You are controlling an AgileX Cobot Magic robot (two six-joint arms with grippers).
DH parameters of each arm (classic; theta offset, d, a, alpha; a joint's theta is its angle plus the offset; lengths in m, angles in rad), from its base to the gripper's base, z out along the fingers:
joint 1: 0 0.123 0 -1.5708
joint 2: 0.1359 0 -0.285 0
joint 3: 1.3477 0 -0.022 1.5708
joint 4: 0 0.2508 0 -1.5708
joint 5: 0 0 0.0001 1.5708
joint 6: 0 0.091 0 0
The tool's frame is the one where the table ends.
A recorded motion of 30 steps. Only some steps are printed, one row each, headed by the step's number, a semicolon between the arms.
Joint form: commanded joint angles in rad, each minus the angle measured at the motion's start. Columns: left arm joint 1, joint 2, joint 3, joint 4, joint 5, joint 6; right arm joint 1, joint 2, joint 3, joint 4, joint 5, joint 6.
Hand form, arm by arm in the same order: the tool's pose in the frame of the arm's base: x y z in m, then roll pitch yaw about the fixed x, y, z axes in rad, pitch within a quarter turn. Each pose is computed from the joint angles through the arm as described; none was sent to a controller.
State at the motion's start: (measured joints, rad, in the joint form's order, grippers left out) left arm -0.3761 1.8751 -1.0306 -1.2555 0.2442 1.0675; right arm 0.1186 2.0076 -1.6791 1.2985 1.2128 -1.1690
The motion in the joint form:
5: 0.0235 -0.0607 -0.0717 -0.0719 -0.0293 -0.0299; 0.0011 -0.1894 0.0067 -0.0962 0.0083 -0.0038
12: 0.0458 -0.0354 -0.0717 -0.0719 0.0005 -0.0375; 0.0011 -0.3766 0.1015 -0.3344 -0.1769 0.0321
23: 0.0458 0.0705 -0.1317 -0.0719 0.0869 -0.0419; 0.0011 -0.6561 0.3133 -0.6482 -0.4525 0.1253
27: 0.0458 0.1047 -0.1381 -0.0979 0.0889 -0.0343; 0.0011 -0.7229 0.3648 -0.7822 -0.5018 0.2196
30: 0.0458 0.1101 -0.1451 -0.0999 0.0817 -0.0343; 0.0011 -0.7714 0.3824 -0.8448 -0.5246 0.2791
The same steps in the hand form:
5: 0.3606 -0.1529 0.2030 -2.6315 0.7916 -3.0930; 0.3752 0.1255 0.3620 2.4471 1.0863 -2.5585
12: 0.3640 -0.1475 0.1930 -2.6204 0.7513 -3.0814; 0.3430 0.1061 0.3899 3.0253 1.0744 -2.2230
23: 0.3759 -0.1593 0.1670 -2.5848 0.6679 -3.1210; 0.2875 0.0729 0.4113 -2.6493 1.0053 -1.9629
27: 0.3787 -0.1607 0.1553 -2.5774 0.6381 -3.1061; 0.2728 0.0624 0.4125 -2.5659 0.9683 -1.9798
30: 0.3807 -0.1607 0.1550 -2.5797 0.6422 -3.1009; 0.2608 0.0569 0.4199 -2.5052 0.9754 -1.9760

